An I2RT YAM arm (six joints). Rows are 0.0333 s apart.
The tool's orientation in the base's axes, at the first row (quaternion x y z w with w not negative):
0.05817 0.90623 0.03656 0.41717
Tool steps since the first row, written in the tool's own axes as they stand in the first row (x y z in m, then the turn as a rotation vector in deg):
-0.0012 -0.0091 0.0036 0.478 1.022 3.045
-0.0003 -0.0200 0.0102 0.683 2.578 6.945
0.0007 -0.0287 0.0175 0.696 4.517 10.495
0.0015 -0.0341 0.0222 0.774 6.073 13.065
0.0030 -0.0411 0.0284 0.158 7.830 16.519
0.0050 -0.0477 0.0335 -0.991 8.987 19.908
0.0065 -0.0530 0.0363 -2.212 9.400 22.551
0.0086 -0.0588 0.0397 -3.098 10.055 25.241
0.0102 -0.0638 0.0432 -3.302 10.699 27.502
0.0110 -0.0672 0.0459 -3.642 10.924 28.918
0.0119 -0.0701 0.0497 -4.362 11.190 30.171
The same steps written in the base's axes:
0.0028 -0.0091 -0.0025 2.083 1.131 -2.219
0.0065 -0.0197 -0.0087 5.033 2.770 -4.727
0.0107 -0.0280 -0.0152 7.869 4.755 -6.819
0.0134 -0.0332 -0.0195 9.890 6.353 -8.367
0.0166 -0.0398 -0.0254 13.045 8.070 -9.945
0.0187 -0.0460 -0.0310 16.450 9.120 -11.149
0.0194 -0.0510 -0.0345 19.278 9.410 -11.899
0.0202 -0.0564 -0.0390 21.944 9.986 -12.905
0.0215 -0.0610 -0.0430 23.843 10.637 -14.145
0.0228 -0.0643 -0.0458 25.156 10.839 -14.783
0.0249 -0.0669 -0.0493 26.593 11.026 -15.025

